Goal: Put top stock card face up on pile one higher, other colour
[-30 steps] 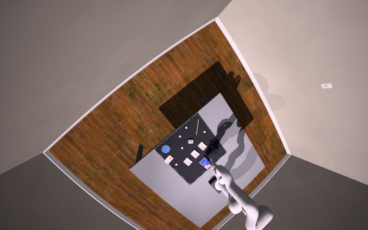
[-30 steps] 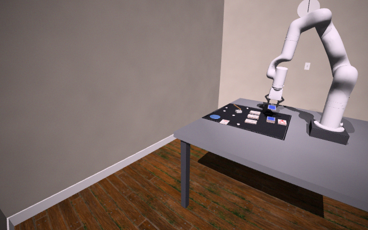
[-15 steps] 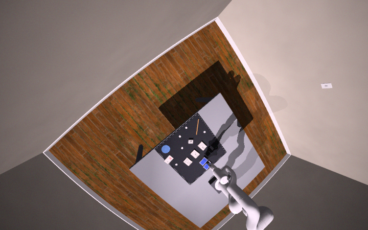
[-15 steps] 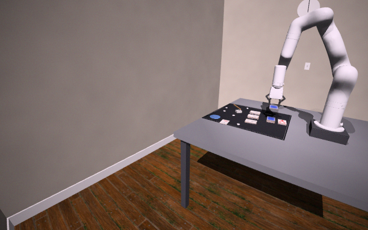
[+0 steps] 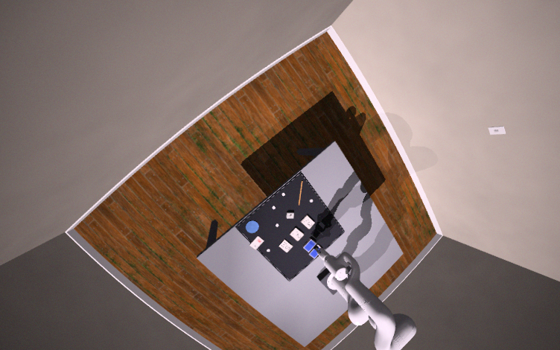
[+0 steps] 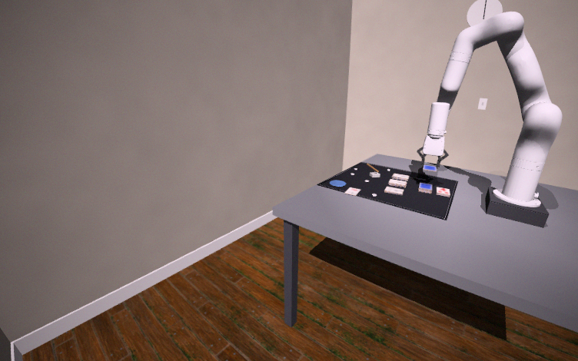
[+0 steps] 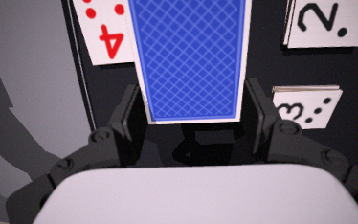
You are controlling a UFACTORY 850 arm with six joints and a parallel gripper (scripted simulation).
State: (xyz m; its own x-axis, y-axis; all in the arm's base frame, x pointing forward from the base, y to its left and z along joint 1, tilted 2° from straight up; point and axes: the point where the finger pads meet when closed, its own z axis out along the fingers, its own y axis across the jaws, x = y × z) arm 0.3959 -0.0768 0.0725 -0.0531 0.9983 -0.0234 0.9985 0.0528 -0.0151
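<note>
Right now my hand is 9 cm past the red 4, 3 cm to the right of it and 13 cm above it. Round my hand: black card cloth: 18 cm ahead, 2 cm to the left, 15 cm below; then red 4 card: 3 cm to the left, 1 cm below; then black 2: 15 cm ahead, 3 cm to the left, 12 cm below.
</note>
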